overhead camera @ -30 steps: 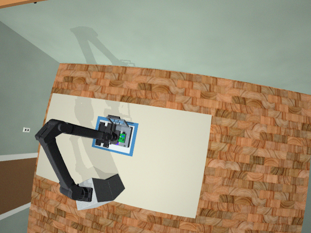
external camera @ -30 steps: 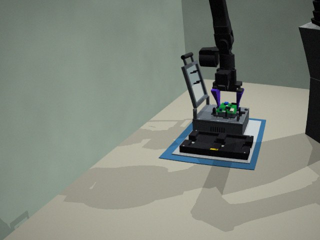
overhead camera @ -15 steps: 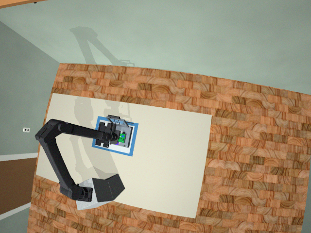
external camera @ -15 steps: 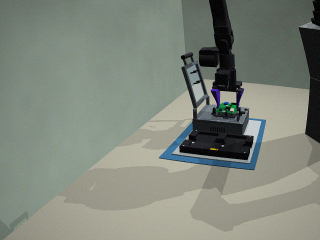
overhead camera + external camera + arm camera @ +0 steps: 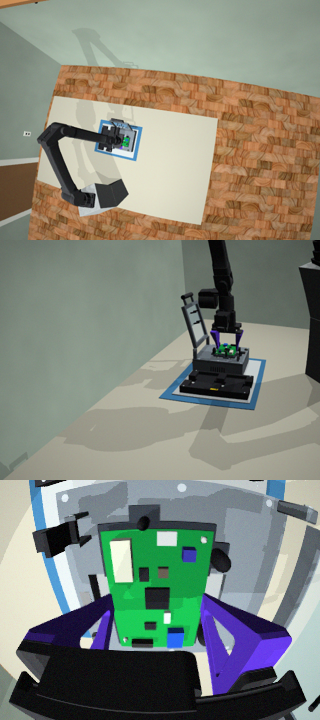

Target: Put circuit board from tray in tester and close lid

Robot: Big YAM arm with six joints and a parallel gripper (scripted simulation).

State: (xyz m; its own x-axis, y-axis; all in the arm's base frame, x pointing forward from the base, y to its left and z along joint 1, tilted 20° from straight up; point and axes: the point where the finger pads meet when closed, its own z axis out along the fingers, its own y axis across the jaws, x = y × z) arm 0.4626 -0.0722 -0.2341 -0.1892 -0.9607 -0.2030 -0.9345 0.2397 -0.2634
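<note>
Right now the green circuit board is right at my hand. The rest, counted from my hand: tester 4 cm ahead, 3 cm to the left, 3 cm above; tester lid 12 cm ahead, 10 cm above, 2 cm to the right; tester plate 1 cm to the left, 1 cm below, 1 cm ahead.
</note>
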